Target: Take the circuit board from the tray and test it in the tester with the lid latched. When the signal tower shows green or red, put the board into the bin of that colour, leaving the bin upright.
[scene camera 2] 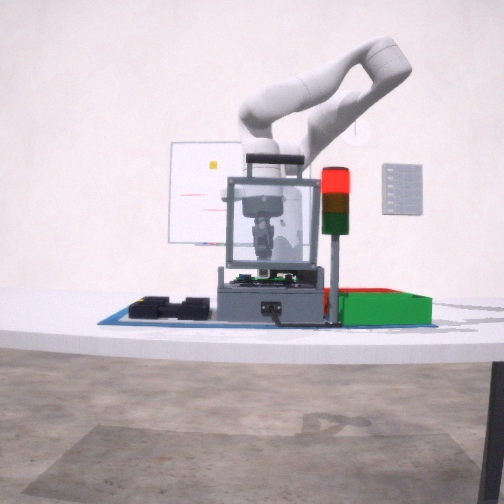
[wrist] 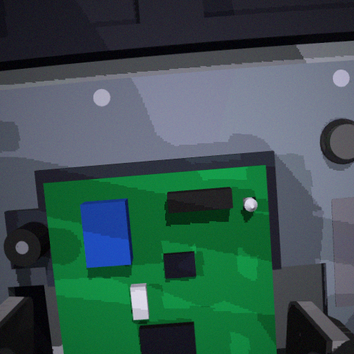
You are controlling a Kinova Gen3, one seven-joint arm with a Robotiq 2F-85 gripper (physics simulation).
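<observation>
The green circuit board (scene camera 2: 240,278) (wrist: 220,280) lies flat in the dark-edged nest of the grey tester (scene camera 2: 240,304) (wrist: 200,105). The tester's clear lid (scene camera 2: 230,220) stands raised, with its black handle (scene camera 2: 275,159) on top. My gripper (scene camera 2: 263,273) (wrist: 160,328) is open and empty, low over the board, with one finger beyond each side edge of it in the wrist view. The signal tower (scene camera 2: 335,200) is lit red at the top; its amber and green parts are dark. The green bin (scene camera 2: 385,310) stands upright at the right, with the red bin (scene camera 2: 370,290) partly hidden behind it.
Black blocky supports (scene camera 2: 169,308) stand left of the tester on the blue-edged mat (scene camera 2: 112,318). The tower's pole (scene camera 2: 335,280) rises between the tester and the green bin. A black cable (scene camera 2: 300,325) runs from the tester's front to the pole. A round black knob (wrist: 22,246) sits beside the board.
</observation>
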